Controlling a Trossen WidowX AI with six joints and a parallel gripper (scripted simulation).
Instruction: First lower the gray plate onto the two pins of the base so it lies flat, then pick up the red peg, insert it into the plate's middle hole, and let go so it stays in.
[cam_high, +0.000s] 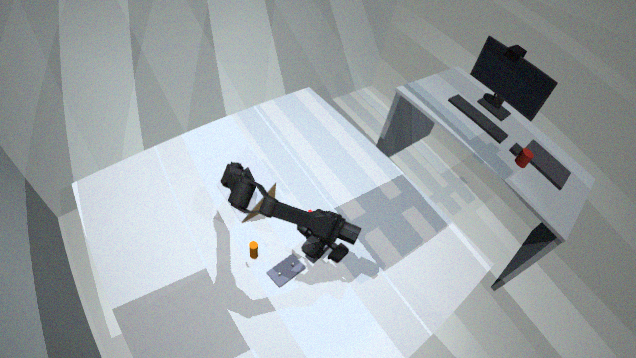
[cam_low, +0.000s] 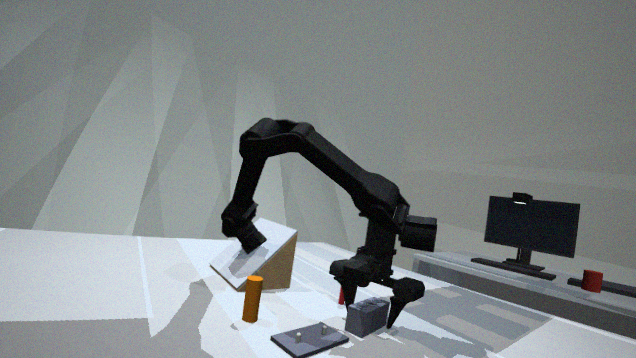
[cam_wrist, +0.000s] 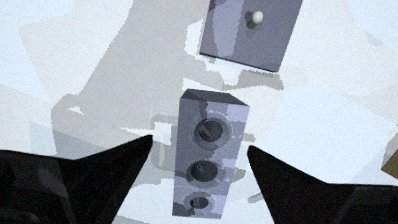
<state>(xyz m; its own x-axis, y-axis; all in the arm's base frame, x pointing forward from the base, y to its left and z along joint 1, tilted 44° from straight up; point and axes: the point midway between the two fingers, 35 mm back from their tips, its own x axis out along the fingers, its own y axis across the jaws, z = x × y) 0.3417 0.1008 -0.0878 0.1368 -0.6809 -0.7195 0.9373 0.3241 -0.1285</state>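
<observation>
Right now my gripper tip is 12 cm past the red peg, 2 cm to the right of it and 2 cm below it. The rest, counted from my gripper tip: orange cylinder 8 cm behind, 21 cm to the right, 2 cm above; gray plate 2 cm above.
</observation>
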